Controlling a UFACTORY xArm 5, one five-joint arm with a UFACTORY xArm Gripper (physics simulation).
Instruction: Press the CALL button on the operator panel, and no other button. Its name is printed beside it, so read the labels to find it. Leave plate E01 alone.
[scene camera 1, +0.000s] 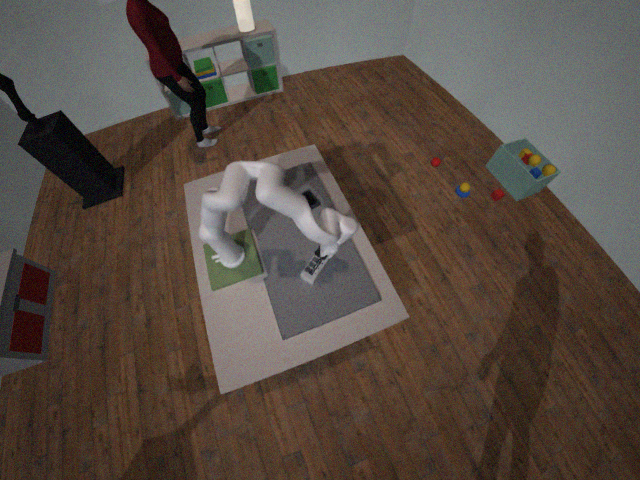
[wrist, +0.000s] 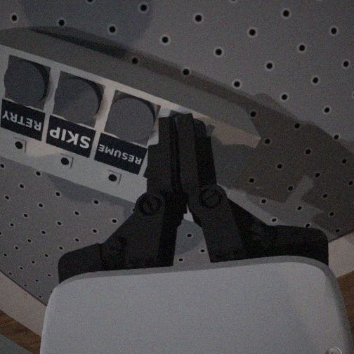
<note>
I see an operator panel (wrist: 88, 153).
</note>
